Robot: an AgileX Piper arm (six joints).
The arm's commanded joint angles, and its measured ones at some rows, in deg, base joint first. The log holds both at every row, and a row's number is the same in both.
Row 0, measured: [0.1, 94.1, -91.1, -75.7, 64.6, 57.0]
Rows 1 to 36, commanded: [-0.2, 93.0, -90.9, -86.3, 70.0, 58.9]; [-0.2, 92.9, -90.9, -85.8, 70.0, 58.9]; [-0.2, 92.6, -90.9, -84.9, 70.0, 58.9]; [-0.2, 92.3, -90.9, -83.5, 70.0, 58.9]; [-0.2, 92.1, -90.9, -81.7, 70.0, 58.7]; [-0.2, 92.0, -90.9, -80.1, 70.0, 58.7]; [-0.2, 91.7, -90.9, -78.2, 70.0, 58.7]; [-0.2, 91.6, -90.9, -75.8, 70.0, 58.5]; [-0.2, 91.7, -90.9, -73.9, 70.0, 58.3]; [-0.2, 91.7, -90.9, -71.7, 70.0, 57.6]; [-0.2, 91.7, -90.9, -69.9, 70.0, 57.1]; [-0.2, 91.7, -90.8, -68.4, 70.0, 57.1]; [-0.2, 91.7, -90.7, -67.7, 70.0, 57.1]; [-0.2, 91.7, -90.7, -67.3, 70.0, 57.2]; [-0.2, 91.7, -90.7, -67.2, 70.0, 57.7]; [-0.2, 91.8, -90.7, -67.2, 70.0, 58.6]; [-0.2, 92.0, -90.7, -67.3, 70.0, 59.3]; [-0.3, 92.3, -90.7, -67.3, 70.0, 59.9]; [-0.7, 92.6, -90.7, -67.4, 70.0, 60.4]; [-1.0, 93.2, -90.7, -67.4, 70.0, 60.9]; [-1.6, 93.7, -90.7, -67.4, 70.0, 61.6]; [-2.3, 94.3, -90.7, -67.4, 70.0, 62.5]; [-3.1, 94.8, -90.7, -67.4, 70.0, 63.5]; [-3.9, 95.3, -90.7, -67.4, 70.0, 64.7]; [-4.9, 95.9, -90.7, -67.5, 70.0, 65.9]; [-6.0, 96.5, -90.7, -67.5, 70.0, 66.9]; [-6.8, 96.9, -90.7, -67.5, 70.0, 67.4]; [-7.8, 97.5, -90.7, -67.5, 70.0, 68.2]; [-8.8, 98.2, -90.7, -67.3, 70.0, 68.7]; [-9.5, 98.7, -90.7, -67.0, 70.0, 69.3]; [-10.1, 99.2, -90.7, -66.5, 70.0, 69.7]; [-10.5, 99.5, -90.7, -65.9, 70.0, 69.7]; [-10.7, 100.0, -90.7, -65.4, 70.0, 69.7]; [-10.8, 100.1, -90.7, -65.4, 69.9, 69.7]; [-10.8, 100.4, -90.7, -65.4, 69.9, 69.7]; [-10.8, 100.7, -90.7, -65.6, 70.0, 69.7]
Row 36, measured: [-10.0, 99.8, -90.7, -65.3, 64.6, 69.2]
